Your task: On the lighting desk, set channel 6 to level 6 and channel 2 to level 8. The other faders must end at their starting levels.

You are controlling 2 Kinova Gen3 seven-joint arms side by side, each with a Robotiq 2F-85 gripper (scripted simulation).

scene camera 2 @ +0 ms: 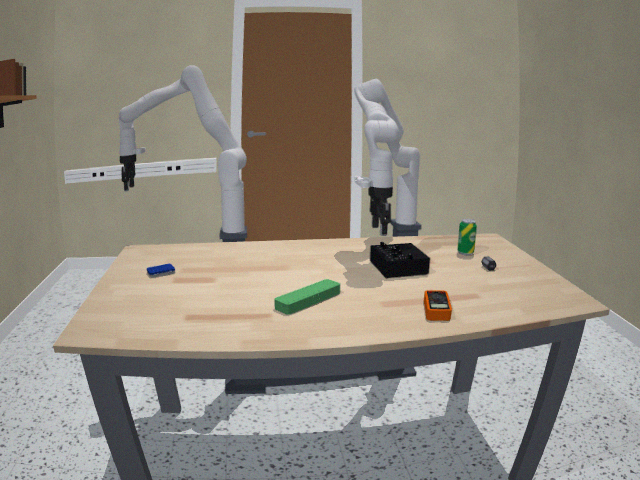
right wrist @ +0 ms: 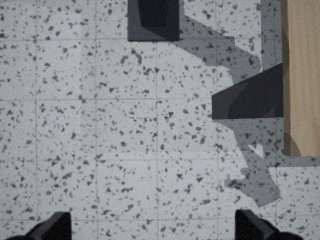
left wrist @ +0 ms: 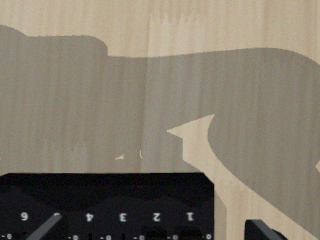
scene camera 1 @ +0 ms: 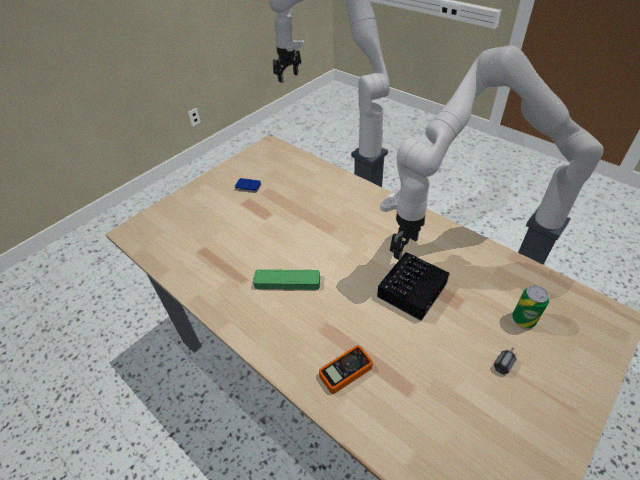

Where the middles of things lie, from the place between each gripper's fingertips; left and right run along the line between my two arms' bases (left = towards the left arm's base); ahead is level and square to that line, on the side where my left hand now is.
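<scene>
Green box [scene camera 1: 263, 278]: 270 mm to the right of my left hand [scene camera 2: 379, 231], 230 mm ahead of it, 100 mm below it.
From my right hand, the green box is 620 mm to the left, 760 mm ahead and 190 mm below.
</scene>
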